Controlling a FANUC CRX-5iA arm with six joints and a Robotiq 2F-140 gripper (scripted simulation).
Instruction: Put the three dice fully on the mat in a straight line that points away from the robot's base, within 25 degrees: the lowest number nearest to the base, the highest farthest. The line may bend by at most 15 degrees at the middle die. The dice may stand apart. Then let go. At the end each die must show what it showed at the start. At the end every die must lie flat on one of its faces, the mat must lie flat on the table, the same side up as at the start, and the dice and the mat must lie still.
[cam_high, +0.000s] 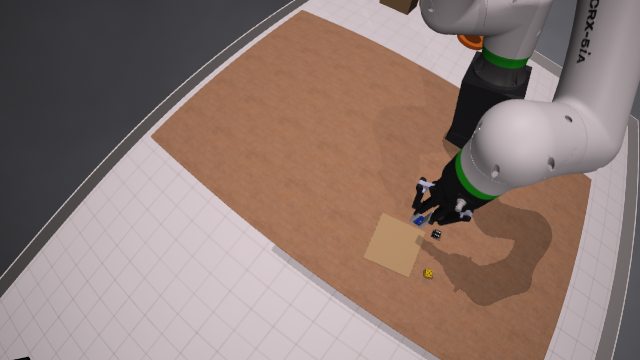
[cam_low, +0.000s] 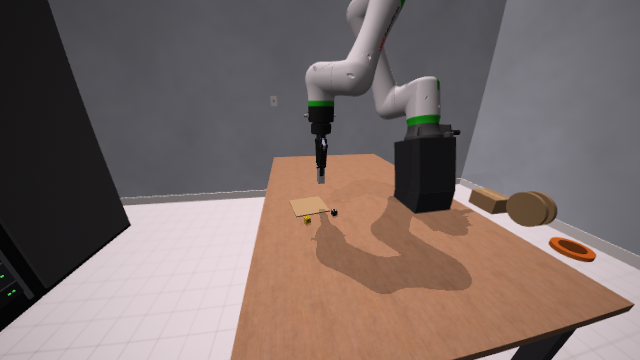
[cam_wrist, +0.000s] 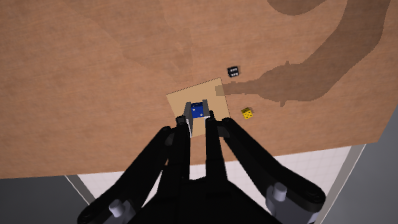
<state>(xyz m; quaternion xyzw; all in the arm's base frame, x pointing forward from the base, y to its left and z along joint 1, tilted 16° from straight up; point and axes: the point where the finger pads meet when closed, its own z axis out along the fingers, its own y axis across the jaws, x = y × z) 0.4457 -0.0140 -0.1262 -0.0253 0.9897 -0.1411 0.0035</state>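
The tan mat lies 140 mm below my hand and 50 mm ahead of it. Also, from my hand: blue die: 20 mm below; yellow die: 130 mm below, 120 mm to the left, 70 mm ahead; black die: 130 mm below, 90 mm to the left, 40 mm behind.
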